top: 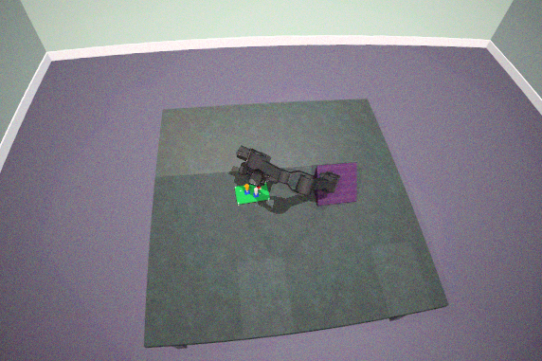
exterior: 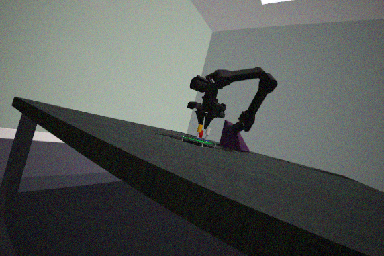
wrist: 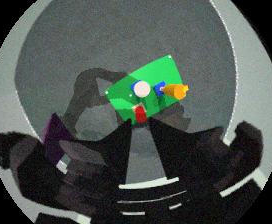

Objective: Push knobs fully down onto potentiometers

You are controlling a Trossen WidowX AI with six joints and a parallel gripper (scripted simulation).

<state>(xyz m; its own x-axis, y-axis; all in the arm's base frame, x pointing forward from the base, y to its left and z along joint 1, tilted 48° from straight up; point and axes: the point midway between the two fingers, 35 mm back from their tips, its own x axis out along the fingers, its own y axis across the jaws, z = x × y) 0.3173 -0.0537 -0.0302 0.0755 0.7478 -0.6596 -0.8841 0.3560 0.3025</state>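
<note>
The red knob lies 3 cm below my gripper tip. From my gripper tip the other things lie so: orange knob: 6 cm ahead, 1 cm to the left.
</note>
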